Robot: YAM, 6 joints.
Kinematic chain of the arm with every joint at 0, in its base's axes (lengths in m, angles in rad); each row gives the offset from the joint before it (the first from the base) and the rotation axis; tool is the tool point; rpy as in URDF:
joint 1: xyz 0 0 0.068 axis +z
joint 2: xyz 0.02 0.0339 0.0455 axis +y
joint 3: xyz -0.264 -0.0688 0 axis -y
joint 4: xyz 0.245 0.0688 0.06 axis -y
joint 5: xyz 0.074 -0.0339 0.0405 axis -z
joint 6: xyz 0.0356 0 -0.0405 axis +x
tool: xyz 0 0 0 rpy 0 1.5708 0
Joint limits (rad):
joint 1: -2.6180..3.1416
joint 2: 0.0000..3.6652
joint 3: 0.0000..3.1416
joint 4: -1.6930..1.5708
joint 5: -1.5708..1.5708
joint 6: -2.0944..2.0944
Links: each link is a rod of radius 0.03 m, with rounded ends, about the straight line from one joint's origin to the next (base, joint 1, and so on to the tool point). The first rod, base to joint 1, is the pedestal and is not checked.
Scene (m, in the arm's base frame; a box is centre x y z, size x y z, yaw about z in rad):
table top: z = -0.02
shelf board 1: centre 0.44 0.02 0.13 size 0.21 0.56 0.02 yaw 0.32
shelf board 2: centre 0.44 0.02 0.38 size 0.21 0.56 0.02 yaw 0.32
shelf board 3: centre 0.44 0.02 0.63 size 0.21 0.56 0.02 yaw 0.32
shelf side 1: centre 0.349 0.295 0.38 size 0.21 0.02 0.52 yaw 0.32
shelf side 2: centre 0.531 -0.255 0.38 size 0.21 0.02 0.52 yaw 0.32
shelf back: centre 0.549 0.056 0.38 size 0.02 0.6 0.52 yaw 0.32
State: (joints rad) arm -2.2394 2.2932 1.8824 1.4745 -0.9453 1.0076
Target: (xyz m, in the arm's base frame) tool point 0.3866 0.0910 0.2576
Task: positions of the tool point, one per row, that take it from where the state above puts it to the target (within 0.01 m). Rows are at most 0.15 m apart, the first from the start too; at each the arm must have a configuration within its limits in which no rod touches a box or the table.
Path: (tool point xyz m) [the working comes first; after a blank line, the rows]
Joints at the target: 0.1484 1.9871 1.0972 1.5708 -1.1733 1.0076
Straight joint move there: clear.

1: -0.1469 -0.4600 0.3404
2: -0.0039 -0.4743 0.3288
3: 0.1340 -0.4448 0.3171
4: 0.2537 -0.3759 0.3053
5: 0.3443 -0.2759 0.2933
6: 0.3982 -0.1561 0.2814
7: 0.4119 -0.0295 0.2694
8: 0.3866 0.0910 0.2576

